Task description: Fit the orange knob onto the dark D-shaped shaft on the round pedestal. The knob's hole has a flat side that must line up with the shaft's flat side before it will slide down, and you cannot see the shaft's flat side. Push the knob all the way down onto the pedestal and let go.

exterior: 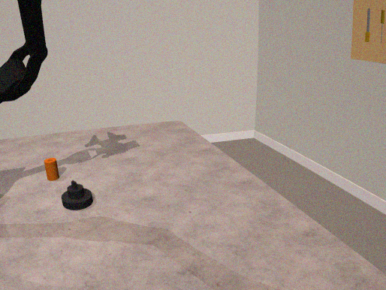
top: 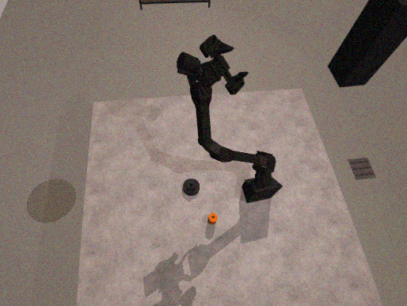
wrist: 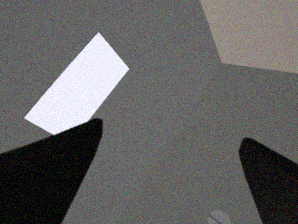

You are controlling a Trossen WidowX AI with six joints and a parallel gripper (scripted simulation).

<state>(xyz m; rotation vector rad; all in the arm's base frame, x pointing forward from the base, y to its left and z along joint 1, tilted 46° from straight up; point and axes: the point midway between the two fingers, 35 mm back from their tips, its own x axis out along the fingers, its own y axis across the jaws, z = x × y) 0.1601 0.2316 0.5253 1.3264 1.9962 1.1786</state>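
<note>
Now: the orange knob 8 cm ahead of my gripper tip, 29 cm to the left of it and 65 cm below it. The rest, counted from my gripper tip: dark round pedestal (16 cm ahead, 12 cm to the left, 65 cm below).
</note>
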